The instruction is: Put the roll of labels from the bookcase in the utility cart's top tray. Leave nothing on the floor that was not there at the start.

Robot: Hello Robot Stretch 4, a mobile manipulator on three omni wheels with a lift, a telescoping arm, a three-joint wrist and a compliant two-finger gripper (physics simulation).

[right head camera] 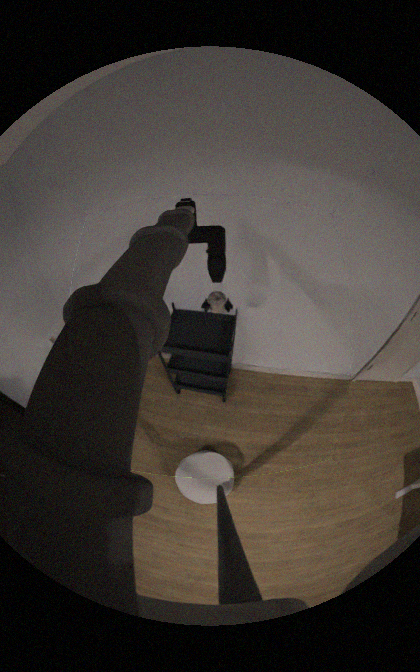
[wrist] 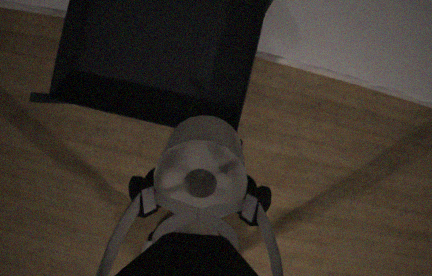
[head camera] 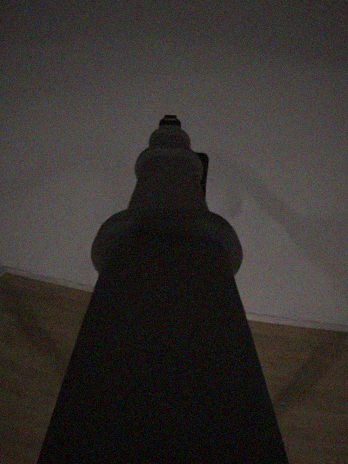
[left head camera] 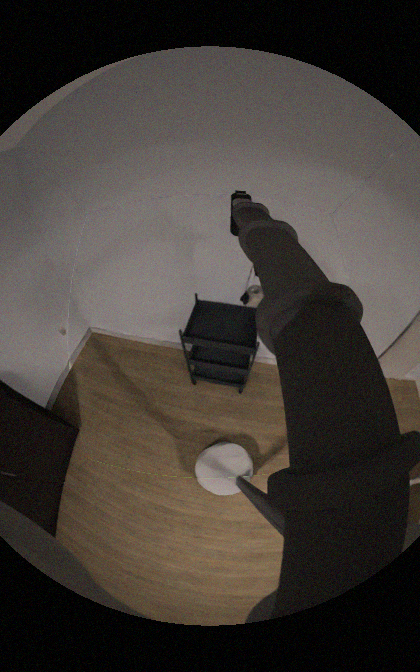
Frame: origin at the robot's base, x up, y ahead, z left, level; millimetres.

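Seen in the pictures: gripper, fingertip midpoint: point(wrist: 200, 188).
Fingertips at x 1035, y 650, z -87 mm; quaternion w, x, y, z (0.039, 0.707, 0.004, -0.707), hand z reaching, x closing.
Observation:
A point is followed by its place in that frame.
The roll of labels point(right head camera: 218, 298) point(wrist: 200, 155) @[x 1094, y 691, z -87 mm], a pale cylinder with a dark round core, is between the two fingertips of my gripper point(right head camera: 217, 304) point(wrist: 200, 188) @[x 1035, y 650, z -87 mm], which is shut on it. In the left head view part of the roll point(left head camera: 254, 295) shows beside the dark arm. The black utility cart point(left head camera: 189, 357) point(right head camera: 169, 372) stands by the wall, and its top tray point(left head camera: 222, 322) point(right head camera: 200, 330) point(wrist: 150, 45) @[x 635, y 876, z 52 mm] shows no object in it. In the wrist view the roll overlaps the tray's near right corner and looks higher than it; their exact height gap is unclear. The bookcase cannot be made out.
A round white top point(left head camera: 220, 465) point(right head camera: 200, 475) stands on the wooden floor in front of the cart. A dark piece of furniture point(left head camera: 30, 450) is at the left. The wall point(right head camera: 300, 310) is right behind the cart. A pale door-like panel point(right head camera: 395, 350) is at the right.

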